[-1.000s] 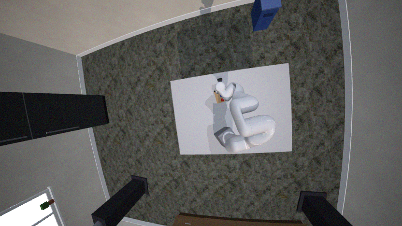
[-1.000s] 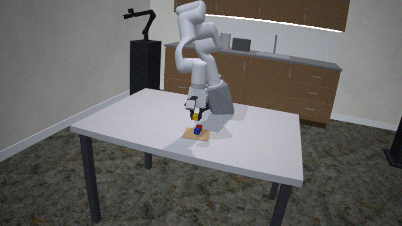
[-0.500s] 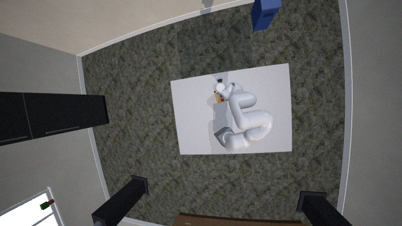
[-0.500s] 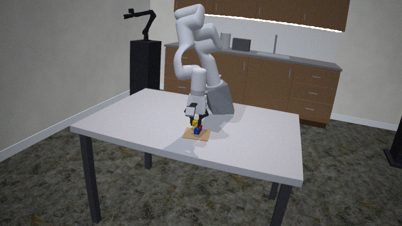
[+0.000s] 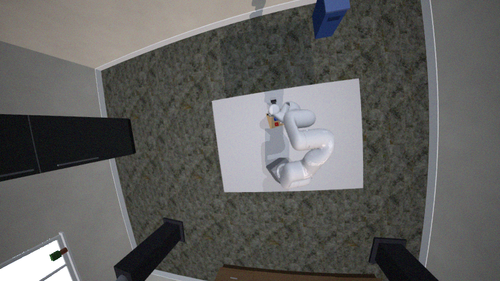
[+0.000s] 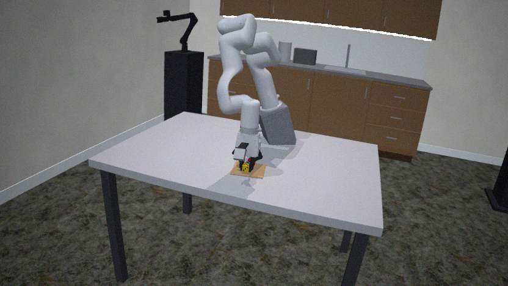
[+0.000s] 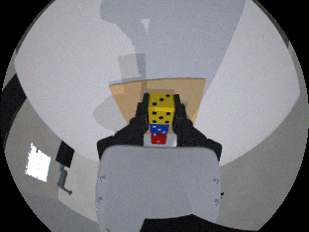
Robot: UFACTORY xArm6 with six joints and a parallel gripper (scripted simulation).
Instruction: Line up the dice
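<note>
The blue die is 40 mm behind my hand, 10 mm to the right of it and 20 mm below it. Also, from my hand: red die 90 mm behind, 20 mm to the right, 20 mm below; then yellow die 10 mm below; then tan mat 40 mm behind, 10 mm to the right, 40 mm below.
</note>
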